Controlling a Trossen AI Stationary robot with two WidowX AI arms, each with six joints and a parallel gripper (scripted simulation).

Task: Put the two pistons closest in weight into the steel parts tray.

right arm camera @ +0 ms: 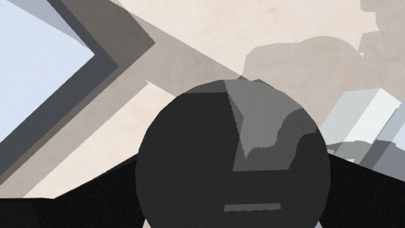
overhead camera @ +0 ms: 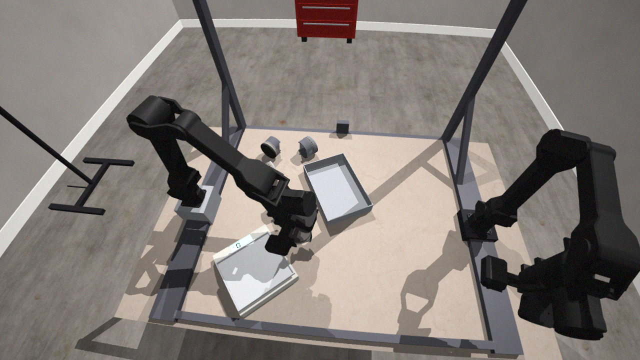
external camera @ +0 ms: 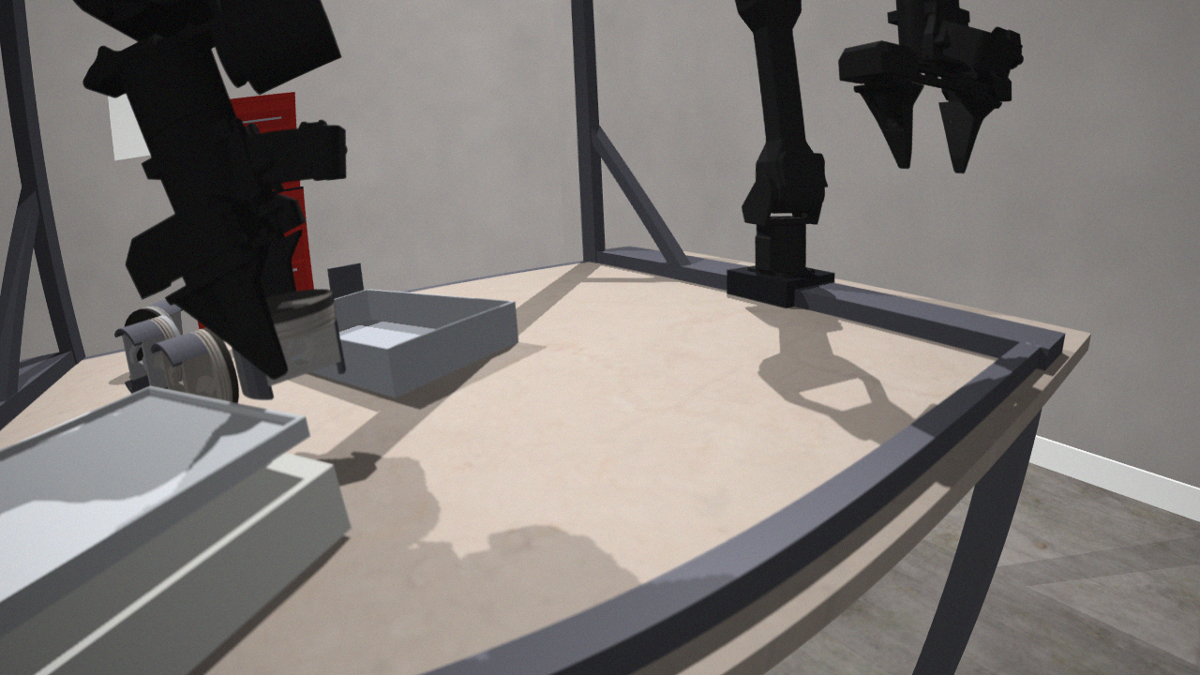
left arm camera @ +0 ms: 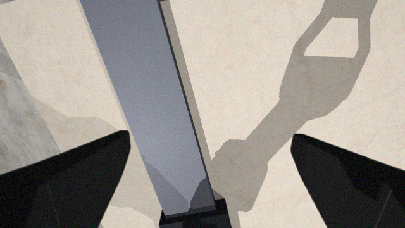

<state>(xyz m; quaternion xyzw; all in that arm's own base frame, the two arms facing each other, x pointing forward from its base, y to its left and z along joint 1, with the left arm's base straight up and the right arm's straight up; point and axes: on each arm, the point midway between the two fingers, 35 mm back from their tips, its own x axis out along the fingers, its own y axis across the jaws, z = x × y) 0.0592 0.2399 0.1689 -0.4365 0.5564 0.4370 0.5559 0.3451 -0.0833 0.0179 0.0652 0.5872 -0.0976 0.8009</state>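
Note:
My right hand is 11 cm short of the scale pan, 10 cm to the left of it and 5 cm above it. The rest, counted from my right hand: scale (10 cm ahead, 11 cm to the right, 6 cm below); steel parts tray (20 cm behind, 11 cm to the left, 9 cm below).

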